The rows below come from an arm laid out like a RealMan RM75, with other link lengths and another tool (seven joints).
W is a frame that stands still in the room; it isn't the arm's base.
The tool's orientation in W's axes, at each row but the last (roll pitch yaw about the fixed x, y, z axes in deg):
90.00, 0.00, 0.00
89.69, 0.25, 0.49
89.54, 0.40, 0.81
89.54, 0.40, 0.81
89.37, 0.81, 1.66
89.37, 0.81, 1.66
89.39, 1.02, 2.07
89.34, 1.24, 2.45
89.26, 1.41, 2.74
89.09, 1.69, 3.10
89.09, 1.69, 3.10
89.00, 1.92, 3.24
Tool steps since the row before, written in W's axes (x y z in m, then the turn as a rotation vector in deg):
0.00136, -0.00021, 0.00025, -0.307, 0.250, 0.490
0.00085, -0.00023, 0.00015, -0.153, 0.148, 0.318
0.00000, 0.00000, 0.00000, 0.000, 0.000, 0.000
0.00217, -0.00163, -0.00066, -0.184, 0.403, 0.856
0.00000, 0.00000, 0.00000, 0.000, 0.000, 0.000
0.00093, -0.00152, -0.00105, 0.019, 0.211, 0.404
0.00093, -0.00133, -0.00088, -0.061, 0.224, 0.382
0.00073, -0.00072, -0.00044, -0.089, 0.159, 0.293
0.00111, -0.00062, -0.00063, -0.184, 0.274, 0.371
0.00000, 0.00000, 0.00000, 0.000, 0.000, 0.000
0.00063, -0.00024, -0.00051, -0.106, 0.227, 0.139
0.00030, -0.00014, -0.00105, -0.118, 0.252, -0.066
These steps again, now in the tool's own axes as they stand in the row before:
0.00136, 0.00025, 0.00021, -0.307, 0.490, -0.250
0.00085, 0.00015, 0.00024, -0.153, 0.318, -0.148
0.00000, 0.00000, 0.00000, 0.000, 0.000, 0.000
0.00215, -0.00066, 0.00166, -0.184, 0.858, -0.399
0.00000, 0.00000, 0.00000, 0.000, 0.000, 0.000
0.00090, -0.00105, 0.00153, 0.019, 0.407, -0.206
0.00090, -0.00088, 0.00135, -0.060, 0.383, -0.222
0.00071, -0.00043, 0.00075, -0.088, 0.293, -0.159
0.00109, -0.00061, 0.00066, -0.180, 0.370, -0.278
0.00000, 0.00000, 0.00000, 0.000, 0.000, 0.000
0.00063, -0.00050, 0.00027, -0.098, 0.140, -0.230
0.00033, -0.00104, 0.00014, -0.101, -0.065, -0.259

